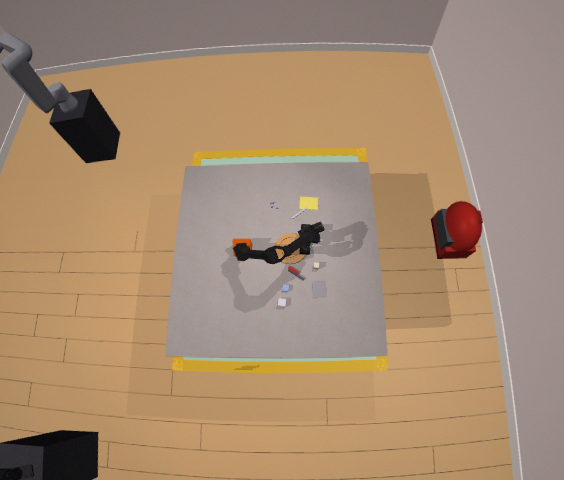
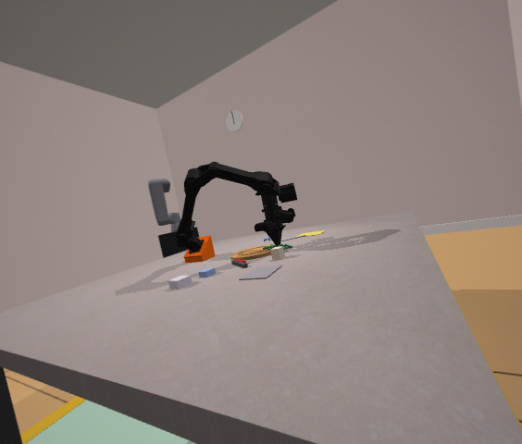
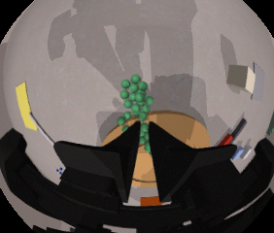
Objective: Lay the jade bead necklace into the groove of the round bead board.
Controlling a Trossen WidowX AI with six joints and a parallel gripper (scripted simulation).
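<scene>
My gripper tip is now 9 cm past the round wooden bead board, 2 cm to the left of it and 1 cm above it. Round my gripper tip: beige cube: 6 cm ahead, 15 cm to the right; then red-handled tool: 8 cm behind, 17 cm to the right, 1 cm below; then grey sheet: 6 cm ahead, 29 cm to the right, 2 cm below.
</scene>
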